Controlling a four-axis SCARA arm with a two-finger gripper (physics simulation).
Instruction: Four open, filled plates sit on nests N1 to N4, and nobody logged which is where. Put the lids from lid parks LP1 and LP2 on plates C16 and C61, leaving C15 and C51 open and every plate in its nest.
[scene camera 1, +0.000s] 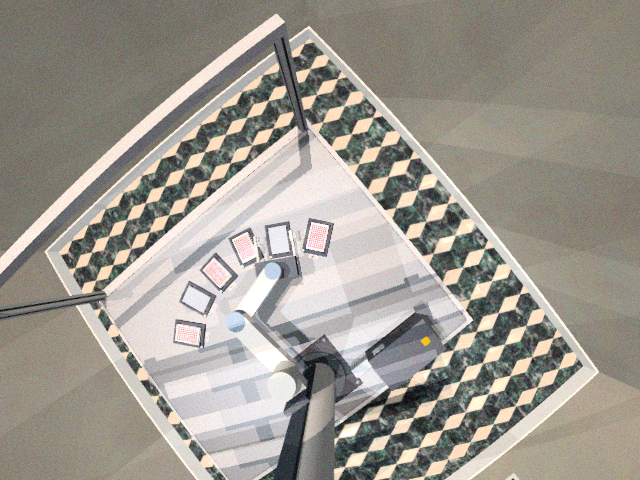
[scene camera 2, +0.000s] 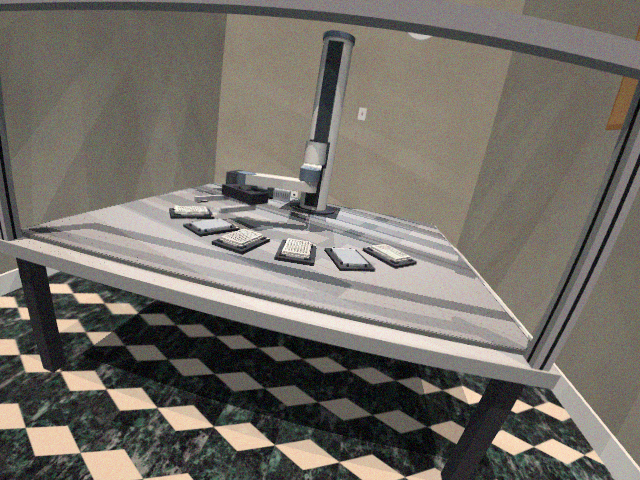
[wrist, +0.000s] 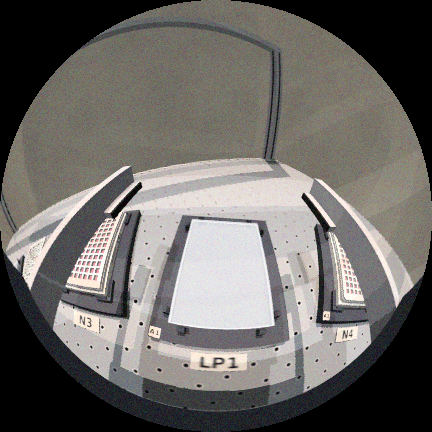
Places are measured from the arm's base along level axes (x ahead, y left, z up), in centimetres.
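Pixels of known places: gripper, fingertip midpoint: (scene camera 1: 272, 233) (scene camera 2: 207, 204) (wrist: 223, 175); arm's base at its link origin: (scene camera 1: 319, 376) (scene camera 2: 312, 210).
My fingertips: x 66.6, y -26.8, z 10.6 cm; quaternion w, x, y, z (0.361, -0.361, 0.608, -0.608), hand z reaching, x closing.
Note:
For each thing: its top centre in the pictures, then the offset to it from my fingertips. "*": a spot on its surface instead. Level surfaces: height alone.
- second pale lid at its top centre: (scene camera 2: 349, 255) (scene camera 1: 195, 299) dy +51.9, dx +0.5, dz -7.6 cm
- N3 plate at its top centre: (wrist: 88, 242) (scene camera 2: 242, 235) (scene camera 1: 244, 247) dy +16.1, dx +4.8, dz -6.7 cm
- N4 plate at its top centre: (wrist: 356, 261) (scene camera 2: 191, 208) (scene camera 1: 317, 236) dy -14.6, dx -13.3, dz -6.7 cm
- N2 plate at its top centre: (scene camera 2: 297, 246) (scene camera 1: 216, 273) dy +34.8, dx +3.8, dz -6.7 cm
- N1 plate at its top centre: (scene camera 2: 390, 250) (scene camera 1: 187, 334) dy +66.4, dx -10.7, dz -6.7 cm
- perforated table at its surface level: dz -9.3 cm
- dark box at a spot on its surface: (scene camera 1: 408, 353) * dy -14.1, dx -78.1, dz +2.1 cm
- frame post at its top centre: (scene camera 1: 278, 33) (wrist: 275, 52) dy -43.7, dx +35.8, dz +47.4 cm
- LP1 at a spot on its surface: (wrist: 219, 362) * dy +5.3, dx -11.1, dz -9.2 cm
- N4 at a spot on its surface: (wrist: 347, 334) * dy -7.1, dx -19.5, dz -9.2 cm
My gripper (scene camera 1: 277, 241) (scene camera 2: 221, 203) (wrist: 223, 175) is open and empty above the LP1 park, its fingers wide apart on either side. A pale lid (scene camera 1: 279, 239) (scene camera 2: 210, 225) (wrist: 223, 275) lies flat in LP1. The second pale lid (scene camera 1: 197, 298) (scene camera 2: 349, 257) lies in the other park, between two plates. The N3 plate (scene camera 1: 244, 246) (scene camera 2: 241, 238) (wrist: 95, 255) and the N4 plate (scene camera 1: 317, 237) (scene camera 2: 191, 210) (wrist: 350, 277) sit open in nests beside LP1. The N2 plate (scene camera 1: 218, 271) (scene camera 2: 297, 248) and N1 plate (scene camera 1: 188, 334) (scene camera 2: 389, 253) sit open in their nests. No plate code is readable.
The arm column (scene camera 1: 323, 408) (scene camera 2: 333, 103) rises from the perforated table (scene camera 1: 330, 191) (scene camera 2: 129, 227). A dark box (scene camera 1: 408, 353) stands at the table's edge. A frame post (scene camera 1: 292, 85) (wrist: 273, 105) stands at a table corner. Name cards N3 (wrist: 86, 321), LP1 (wrist: 219, 362) and N4 (wrist: 347, 334) lie before their stations.

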